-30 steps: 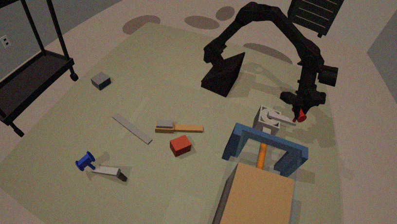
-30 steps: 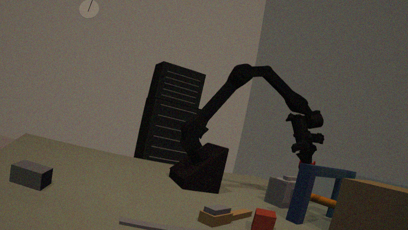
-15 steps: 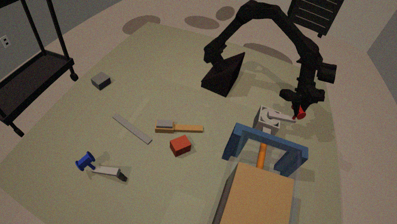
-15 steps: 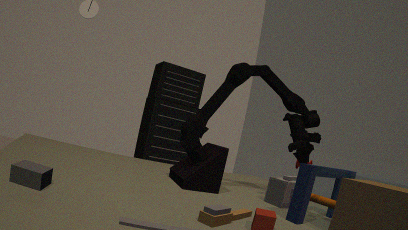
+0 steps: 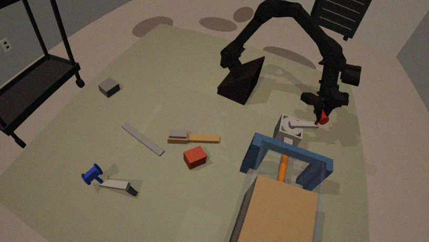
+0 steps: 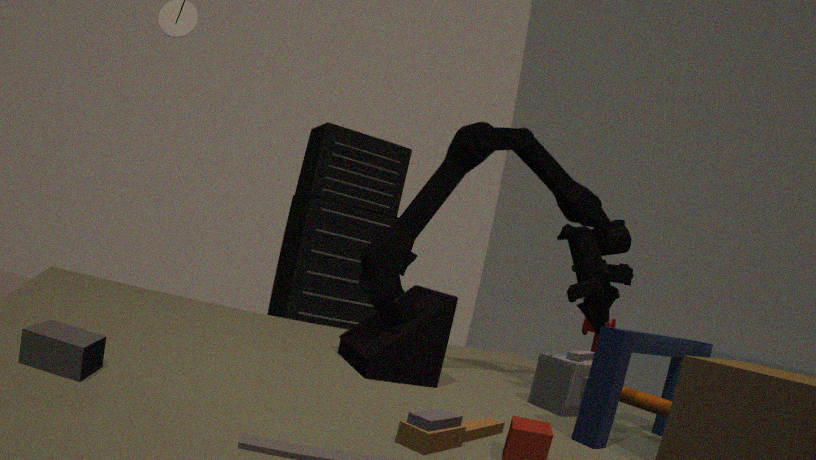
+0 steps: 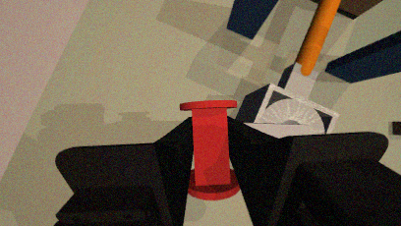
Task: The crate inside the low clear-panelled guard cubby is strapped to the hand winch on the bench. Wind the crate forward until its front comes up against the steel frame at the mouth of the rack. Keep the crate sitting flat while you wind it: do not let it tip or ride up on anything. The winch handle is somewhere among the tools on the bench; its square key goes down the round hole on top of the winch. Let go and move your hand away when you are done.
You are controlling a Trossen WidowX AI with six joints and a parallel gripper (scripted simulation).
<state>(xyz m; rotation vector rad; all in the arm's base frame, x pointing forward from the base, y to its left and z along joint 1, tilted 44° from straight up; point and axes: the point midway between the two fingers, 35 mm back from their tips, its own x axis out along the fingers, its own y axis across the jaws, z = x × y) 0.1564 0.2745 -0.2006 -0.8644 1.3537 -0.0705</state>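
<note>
The red-knobbed winch handle is 40 mm to the right of my gripper tip and 30 mm below it. The rest, counted from my gripper tip: grey winch 10 mm ahead, 110 mm to the right, 100 mm below; then red knob 10 mm behind, 10 mm to the right; then brown crate 440 mm ahead, 110 mm to the right, 90 mm below.
</note>
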